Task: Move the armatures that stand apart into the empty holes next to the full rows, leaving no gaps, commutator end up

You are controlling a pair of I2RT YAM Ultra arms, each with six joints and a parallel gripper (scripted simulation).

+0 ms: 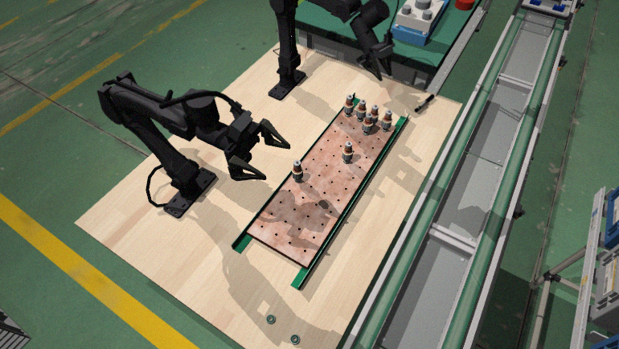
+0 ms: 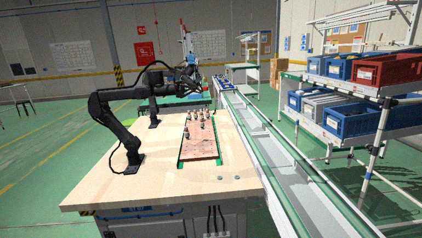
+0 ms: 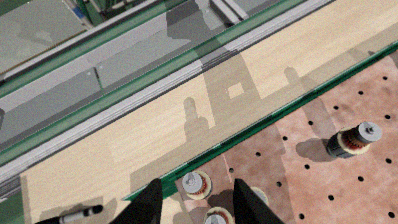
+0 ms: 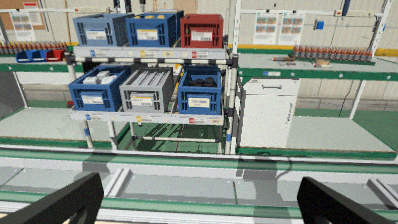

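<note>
Right now my left hand is 27 cm to the left of the copper-coloured board, 26 cm above it and 5 cm past it. The rest, counted from my left hand: black marker 26 cm to the left, 26 cm below, 12 cm ahead.
</note>
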